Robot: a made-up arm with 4 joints.
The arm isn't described. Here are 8 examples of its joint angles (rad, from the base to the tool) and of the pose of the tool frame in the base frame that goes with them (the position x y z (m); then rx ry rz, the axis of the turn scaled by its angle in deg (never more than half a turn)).
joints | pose
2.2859 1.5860 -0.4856 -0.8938 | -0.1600 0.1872 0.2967 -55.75 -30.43 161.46
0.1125 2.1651 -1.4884 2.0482 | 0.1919 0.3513 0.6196 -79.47 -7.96 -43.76
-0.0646 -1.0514 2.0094 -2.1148 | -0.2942 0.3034 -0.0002 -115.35 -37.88 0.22
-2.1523 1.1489 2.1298 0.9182 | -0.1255 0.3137 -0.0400 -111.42 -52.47 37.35
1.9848 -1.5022 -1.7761 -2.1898 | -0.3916 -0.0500 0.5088 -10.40 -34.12 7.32
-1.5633 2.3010 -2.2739 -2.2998 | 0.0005 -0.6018 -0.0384 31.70 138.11 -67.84
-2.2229 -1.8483 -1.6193 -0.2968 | 0.0689 0.1308 0.2215 -107.26 14.24 -86.95
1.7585 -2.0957 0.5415 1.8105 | -0.5563 0.0330 0.4962 -39.24 -56.88 133.18
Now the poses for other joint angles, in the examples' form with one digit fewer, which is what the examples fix.
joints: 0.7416 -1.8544 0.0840 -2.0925
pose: -0.289 0.179 0.542 -46.7 -12.4 6.9
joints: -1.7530 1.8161 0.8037 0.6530
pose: -0.159 -0.213 -0.287 131.9 -35.8 -75.1
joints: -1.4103 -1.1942 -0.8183 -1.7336
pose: -0.250 -0.139 -0.215 125.7 -30.7 -18.1
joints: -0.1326 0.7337 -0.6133 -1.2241
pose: -0.126 -0.304 0.130 14.8 -110.8 32.9
